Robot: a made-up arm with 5 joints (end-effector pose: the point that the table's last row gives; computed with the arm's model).
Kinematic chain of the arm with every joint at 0, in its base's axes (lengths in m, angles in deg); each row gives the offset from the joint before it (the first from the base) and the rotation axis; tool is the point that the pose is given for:
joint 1: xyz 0 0 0.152 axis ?
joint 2: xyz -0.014 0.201 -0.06 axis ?
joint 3: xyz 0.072 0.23 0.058 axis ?
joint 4: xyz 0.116 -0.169 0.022 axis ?
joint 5: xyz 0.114 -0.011 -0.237 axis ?
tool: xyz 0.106 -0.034 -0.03
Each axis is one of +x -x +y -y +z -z.
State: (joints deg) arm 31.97 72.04 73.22 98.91 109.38
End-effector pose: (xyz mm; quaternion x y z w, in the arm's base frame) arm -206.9 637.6 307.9 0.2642 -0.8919 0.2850 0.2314
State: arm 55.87 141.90 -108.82 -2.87 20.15
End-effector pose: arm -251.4 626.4 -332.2 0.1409 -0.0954 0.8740 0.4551
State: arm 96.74 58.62 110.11 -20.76 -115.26
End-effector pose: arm -99.4 184.6 -79.3 -0.8759 0.4204 -0.2060 0.1167
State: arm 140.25 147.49 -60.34 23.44 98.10
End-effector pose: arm -160.7 -120.4 -428.0 -0.0836 0.0935 0.4451 0.8867
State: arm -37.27 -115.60 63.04 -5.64 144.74
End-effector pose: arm 36.7 257.5 5.8 -0.5861 0.0282 -0.2743 0.7619
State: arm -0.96 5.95 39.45 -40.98 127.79
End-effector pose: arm 9.0 120.0 159.2 -0.3883 -0.1461 -0.8665 0.2776
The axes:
joint 1: -x
joint 2: -y
joint 3: -x
joint 4: -y
joint 5: -z

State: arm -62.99 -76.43 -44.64 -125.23 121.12
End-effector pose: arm -36.9 80.5 273.1 -0.5030 0.5183 0.5855 0.3682
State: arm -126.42 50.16 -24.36 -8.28 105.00
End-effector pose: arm 332.8 -100.4 431.9 -0.7445 -0.5606 0.3576 0.0601
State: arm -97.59 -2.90 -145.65 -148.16 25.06
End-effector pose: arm -143.3 184.0 741.4 0.3456 -0.4330 0.8324 0.0150
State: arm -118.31 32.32 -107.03 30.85 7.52
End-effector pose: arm 486.4 -369.3 623.8 -0.8563 0.1126 0.2333 0.4468
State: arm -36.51 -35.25 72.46 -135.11 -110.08
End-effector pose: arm 16.9 361.6 567.6 0.5468 0.7973 0.0486 0.2508
